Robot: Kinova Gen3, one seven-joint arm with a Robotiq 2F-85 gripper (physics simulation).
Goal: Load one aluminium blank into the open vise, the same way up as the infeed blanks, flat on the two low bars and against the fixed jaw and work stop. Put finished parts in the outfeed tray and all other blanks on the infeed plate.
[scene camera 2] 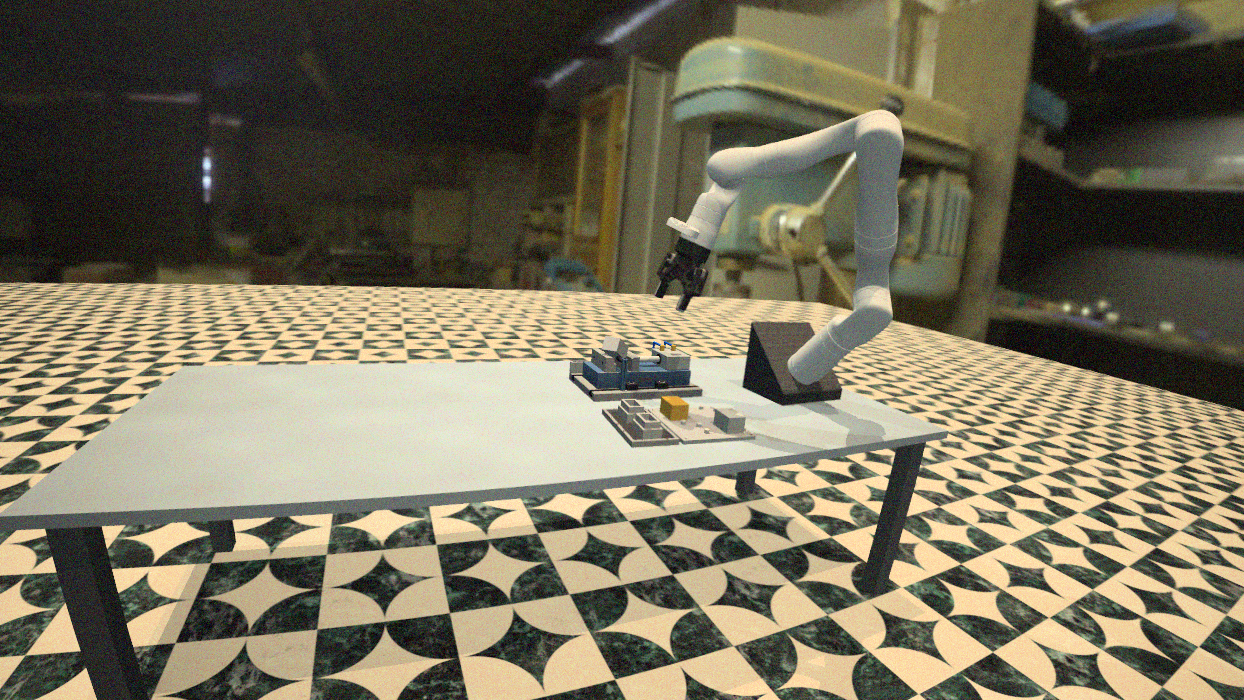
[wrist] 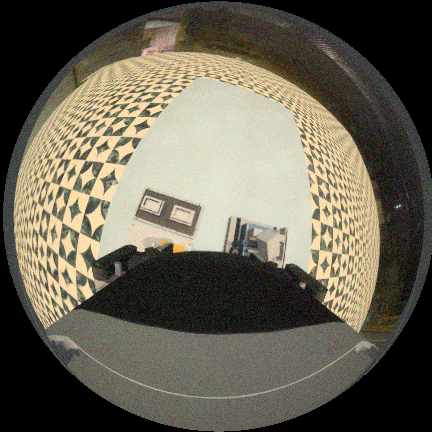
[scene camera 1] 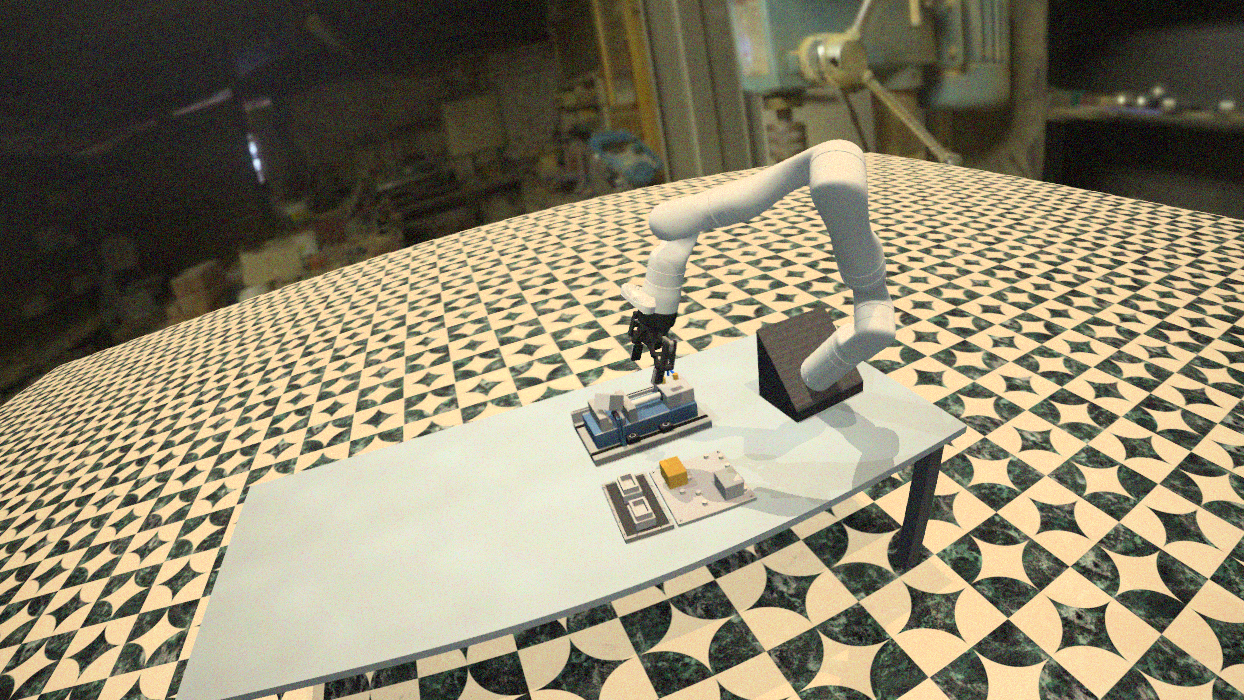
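Where they show: gripper, between the fingertips: (scene camera 2: pixel 668 304) (scene camera 1: pixel 645 371); arm's base, origin of its link: (scene camera 2: pixel 801 370) (scene camera 1: pixel 816 373).
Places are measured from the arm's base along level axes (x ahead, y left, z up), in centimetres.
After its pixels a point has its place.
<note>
My gripper (scene camera 1: pixel 647 367) @[z 17.1, x 44.9, y 6.5 cm] (scene camera 2: pixel 670 301) @[z 17.1, x 44.9, y 6.5 cm] is open and empty, high above the vise. The blue vise (scene camera 1: pixel 648 428) @[z -4.5, x 43.4, y -5.5 cm] (scene camera 2: pixel 600 376) @[z -2.6, x 55.7, y -4.5 cm] (wrist: pixel 243 245) @[z -1.8, x 50.0, y -5.0 cm] stands at the back of the table. A grey block (scene camera 1: pixel 610 401) @[z 5.0, x 51.0, y -6.3 cm] (scene camera 2: pixel 615 345) @[z 4.7, x 51.9, y -6.3 cm] (wrist: pixel 270 244) @[z 5.7, x 50.7, y -8.3 cm] sits tilted at its left jaw end; its contact points are unclear. The infeed plate (scene camera 1: pixel 691 511) @[z -6.9, x 43.9, y 23.9 cm] (wrist: pixel 142 232) @[z -6.9, x 45.5, y 21.7 cm] bears a grey block (scene camera 1: pixel 729 481) @[z -3.4, x 34.9, y 22.8 cm] (scene camera 2: pixel 729 419) @[z -3.7, x 36.4, y 24.3 cm] and an orange block (scene camera 1: pixel 672 471) @[z -3.4, x 44.1, y 14.1 cm] (scene camera 2: pixel 674 407) @[z -3.9, x 44.9, y 15.4 cm] (wrist: pixel 172 246). The dark outfeed tray (scene camera 1: pixel 619 507) @[z -7.1, x 56.8, y 16.0 cm] (wrist: pixel 167 208) @[z -7.1, x 54.3, y 17.1 cm] holds two pale, hollow-topped pieces. The gripper hides part of the vise in the wrist view.
The dark wedge-shaped arm base (scene camera 1: pixel 791 365) @[z 3.1, x 6.1, y -2.5 cm] (scene camera 2: pixel 778 365) @[z 1.3, x 7.8, y -0.3 cm] stands right of the vise. Small blue-handled fittings (scene camera 2: pixel 663 345) @[z 3.3, x 36.1, y -13.2 cm] stick up from the vise's right end. Small pale studs stand on the infeed plate. The table (scene camera 1: pixel 391 539) @[z -7.8, x 108.2, y 7.4 cm] (scene camera 2: pixel 304 435) @[z -7.8, x 118.4, y 16.8 cm] (wrist: pixel 225 150) @[z -7.8, x 82.1, y 6.4 cm] extends to the left.
</note>
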